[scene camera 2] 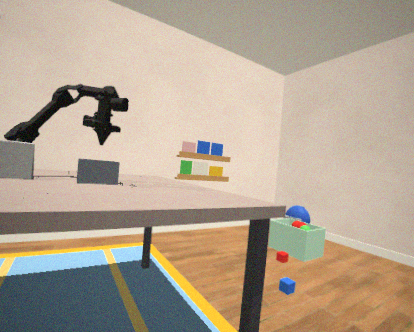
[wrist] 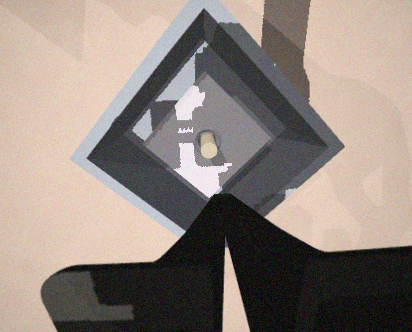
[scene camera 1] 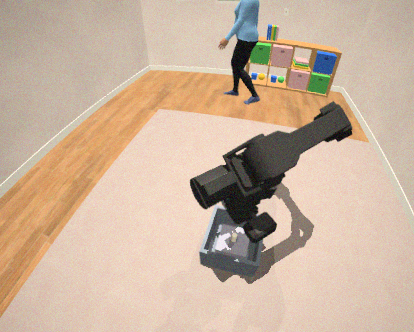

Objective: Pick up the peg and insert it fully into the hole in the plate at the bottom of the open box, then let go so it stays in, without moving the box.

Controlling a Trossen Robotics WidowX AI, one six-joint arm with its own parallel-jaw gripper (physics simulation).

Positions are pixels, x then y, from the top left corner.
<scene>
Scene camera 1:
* my gripper: 236, 222
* grey-blue box: 248, 266
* grey plate: 238, 249
</scene>
